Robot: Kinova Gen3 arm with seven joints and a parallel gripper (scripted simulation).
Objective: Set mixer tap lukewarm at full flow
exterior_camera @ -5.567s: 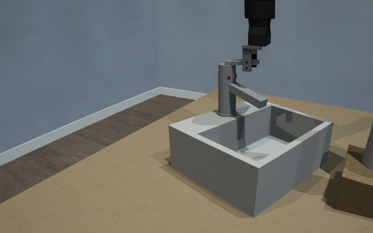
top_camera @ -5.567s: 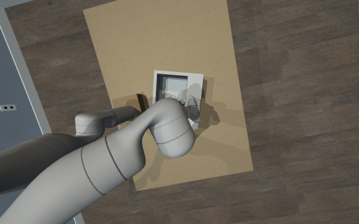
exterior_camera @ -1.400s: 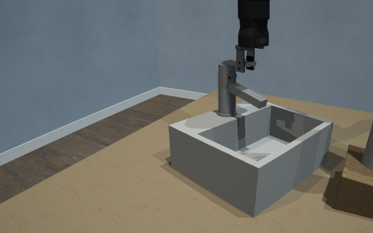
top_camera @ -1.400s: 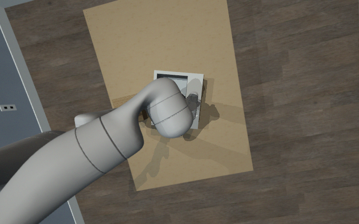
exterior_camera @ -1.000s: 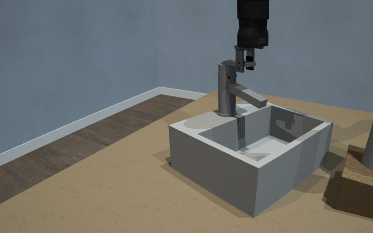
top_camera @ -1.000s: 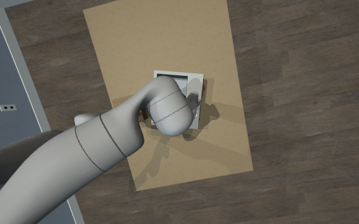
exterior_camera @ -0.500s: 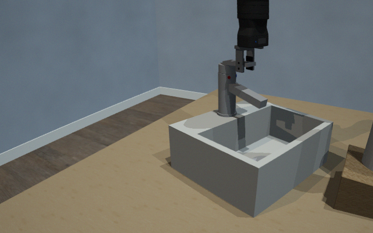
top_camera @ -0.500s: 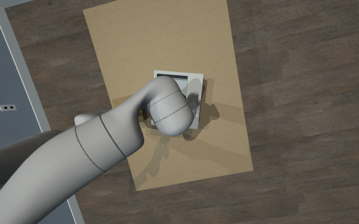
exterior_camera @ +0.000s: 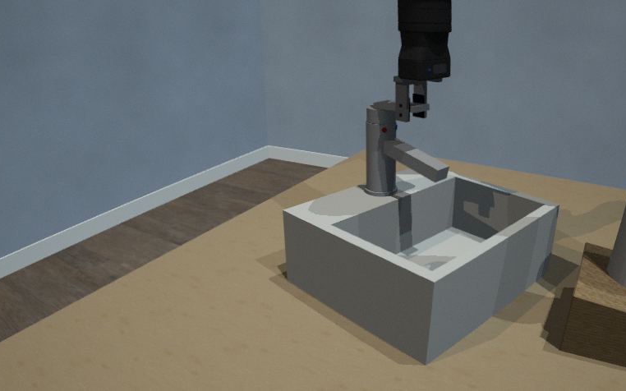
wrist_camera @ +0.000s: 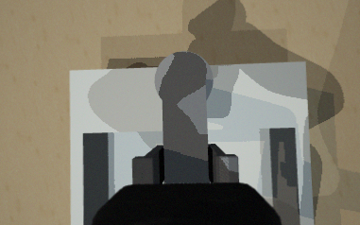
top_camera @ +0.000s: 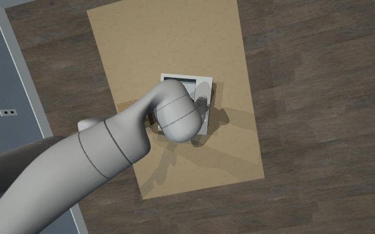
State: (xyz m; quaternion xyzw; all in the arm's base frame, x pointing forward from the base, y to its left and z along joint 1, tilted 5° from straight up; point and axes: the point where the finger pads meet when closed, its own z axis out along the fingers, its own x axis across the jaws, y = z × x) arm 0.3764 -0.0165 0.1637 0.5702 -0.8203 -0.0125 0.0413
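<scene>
My gripper is now 20 mm short of the flat lever and 10 mm to the left of it. Round my hand: grey square sink 50 mm behind, 20 mm to the left, 230 mm below; grey mixer tap 40 mm ahead, 10 mm to the right, 50 mm below.
</scene>
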